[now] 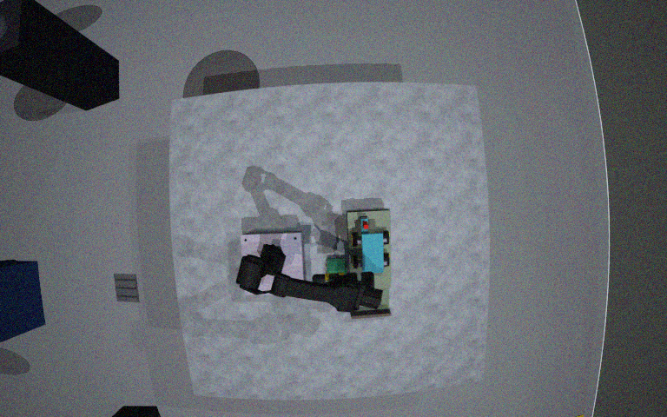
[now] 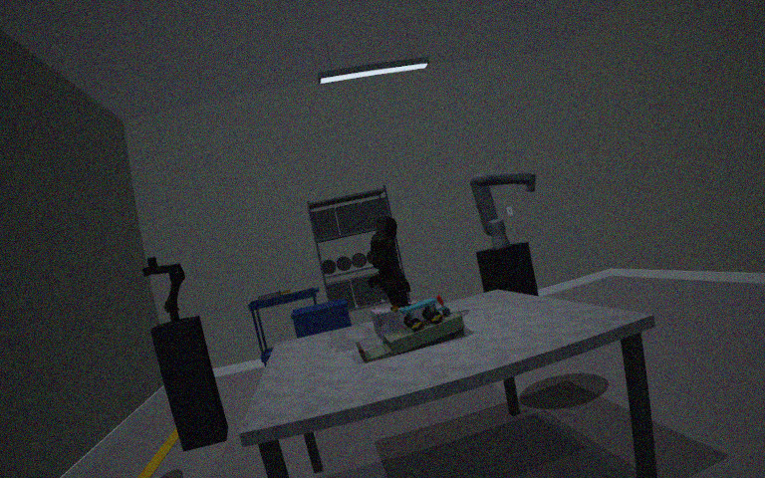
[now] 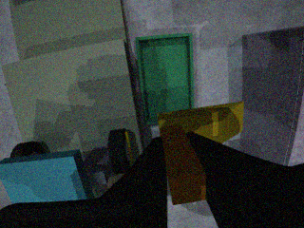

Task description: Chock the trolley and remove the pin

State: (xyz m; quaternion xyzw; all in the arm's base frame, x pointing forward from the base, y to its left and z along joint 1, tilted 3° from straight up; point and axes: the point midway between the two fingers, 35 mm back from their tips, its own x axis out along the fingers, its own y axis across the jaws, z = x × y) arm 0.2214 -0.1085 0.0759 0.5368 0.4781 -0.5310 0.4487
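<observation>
Now: gripper tip 2 cm past the yellow chock, 1 cm to the right of it and 1 cm above it. The rest, counted from my gripper tip: trolley: 11 cm ahead, 7 cm to the left, 5 cm below; green tray: 2 cm behind, 1 cm to the right, 17 cm below; red-headed stop pin: 11 cm ahead, 16 cm to the left, 4 cm below.
</observation>
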